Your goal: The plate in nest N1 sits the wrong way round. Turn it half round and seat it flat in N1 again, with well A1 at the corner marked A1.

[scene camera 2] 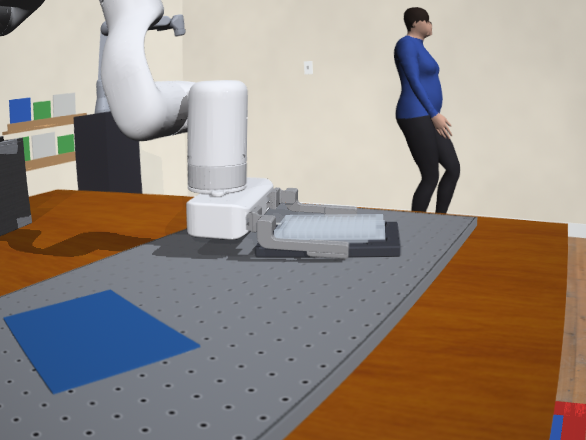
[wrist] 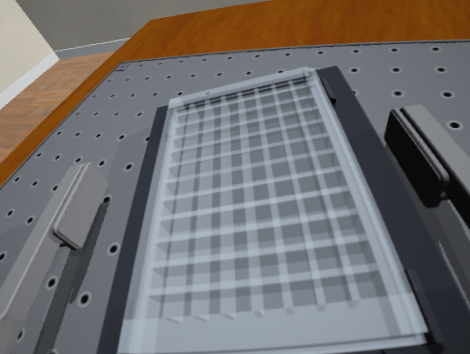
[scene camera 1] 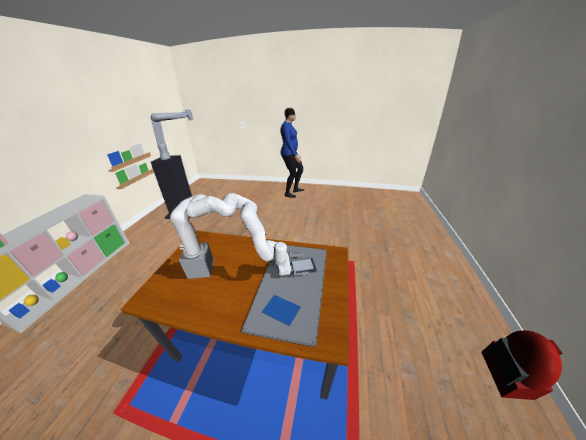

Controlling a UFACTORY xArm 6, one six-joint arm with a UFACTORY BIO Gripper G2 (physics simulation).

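A clear gridded well plate (scene camera 1: 302, 265) (scene camera 2: 330, 227) (wrist: 260, 210) lies in the dark nest (scene camera 2: 393, 248) (wrist: 370, 165) on the grey perforated board. It looks about level there. No A1 marking can be read on plate or nest. My gripper (scene camera 1: 305, 265) (scene camera 2: 346, 230) (wrist: 250, 180) is open and points level over the board, with one finger on each long side of the plate. In the wrist view a gap shows between each finger pad and the nest's side. The near finger hides part of the nest's side in scene camera 2.
The grey perforated board (scene camera 1: 295, 290) (scene camera 2: 280, 310) lies on the wooden table (scene camera 1: 230, 305) (scene camera 2: 450, 325). A flat blue square (scene camera 1: 281, 310) (scene camera 2: 102, 340) lies on the board, nearer scene camera 1 than the nest. A person (scene camera 1: 289, 145) (scene camera 2: 419, 85) stands beyond the table.
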